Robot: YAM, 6 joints.
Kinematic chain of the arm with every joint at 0, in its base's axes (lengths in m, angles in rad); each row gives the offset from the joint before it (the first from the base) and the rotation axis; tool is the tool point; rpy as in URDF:
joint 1: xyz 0 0 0.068 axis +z
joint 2: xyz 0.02 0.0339 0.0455 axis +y
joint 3: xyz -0.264 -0.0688 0 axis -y
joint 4: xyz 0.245 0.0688 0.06 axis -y
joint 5: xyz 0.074 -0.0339 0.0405 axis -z
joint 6: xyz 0.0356 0 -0.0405 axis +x
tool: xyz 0 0 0 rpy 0 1.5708 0
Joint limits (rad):
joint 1: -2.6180..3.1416
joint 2: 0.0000..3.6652
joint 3: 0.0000..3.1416
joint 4: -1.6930..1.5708
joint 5: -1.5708..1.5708
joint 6: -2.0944..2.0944
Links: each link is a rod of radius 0.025 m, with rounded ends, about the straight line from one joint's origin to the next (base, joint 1, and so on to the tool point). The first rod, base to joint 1, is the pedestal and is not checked.
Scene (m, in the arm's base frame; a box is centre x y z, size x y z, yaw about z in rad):
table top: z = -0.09
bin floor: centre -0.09 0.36 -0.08 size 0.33 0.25 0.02 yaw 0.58
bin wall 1: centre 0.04 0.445 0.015 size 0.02 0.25 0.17 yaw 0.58
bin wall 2: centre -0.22 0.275 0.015 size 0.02 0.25 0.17 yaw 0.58
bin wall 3: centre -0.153 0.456 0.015 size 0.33 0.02 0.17 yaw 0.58
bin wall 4: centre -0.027 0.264 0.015 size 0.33 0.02 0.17 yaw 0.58
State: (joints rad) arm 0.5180 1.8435 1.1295 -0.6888 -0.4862 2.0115
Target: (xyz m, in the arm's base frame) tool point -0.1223 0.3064 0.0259
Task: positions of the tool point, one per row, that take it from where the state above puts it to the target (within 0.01 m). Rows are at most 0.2 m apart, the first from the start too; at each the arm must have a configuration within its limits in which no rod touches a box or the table.
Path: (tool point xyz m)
1: 0.2589 0.2636 0.2065
2: 0.2044 0.3344 0.2739
3: 0.1250 0.3786 0.3476
4: 0.0374 0.4094 0.2258
5: -0.0545 0.3818 0.1149
6: -0.1223 0.3064 0.0259

